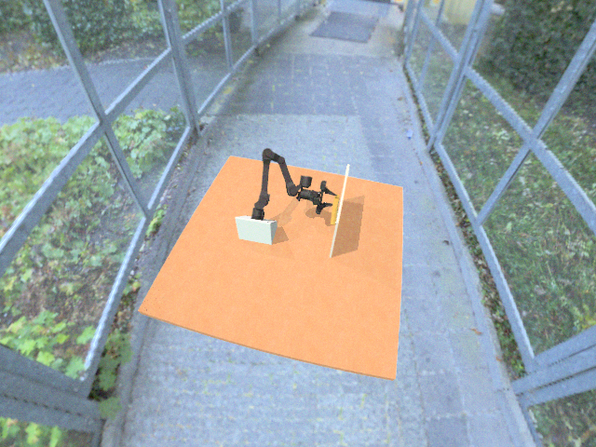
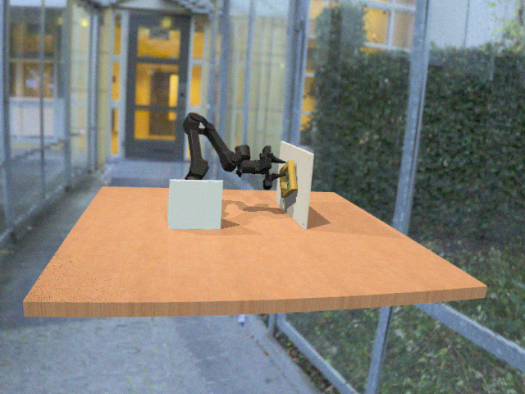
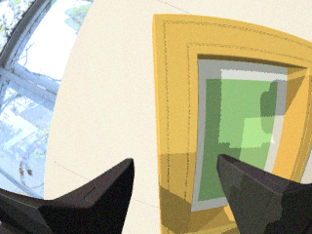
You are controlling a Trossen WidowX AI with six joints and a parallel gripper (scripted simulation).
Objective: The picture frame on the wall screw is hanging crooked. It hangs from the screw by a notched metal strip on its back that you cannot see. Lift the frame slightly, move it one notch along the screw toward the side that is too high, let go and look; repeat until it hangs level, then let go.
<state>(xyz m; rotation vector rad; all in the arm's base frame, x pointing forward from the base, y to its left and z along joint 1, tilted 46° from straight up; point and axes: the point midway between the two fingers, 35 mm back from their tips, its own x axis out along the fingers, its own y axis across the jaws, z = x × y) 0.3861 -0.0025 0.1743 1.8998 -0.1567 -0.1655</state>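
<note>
The picture frame lies 4 cm below my gripper tip, 3 cm to the right of it and 1 cm ahead of it.
</note>
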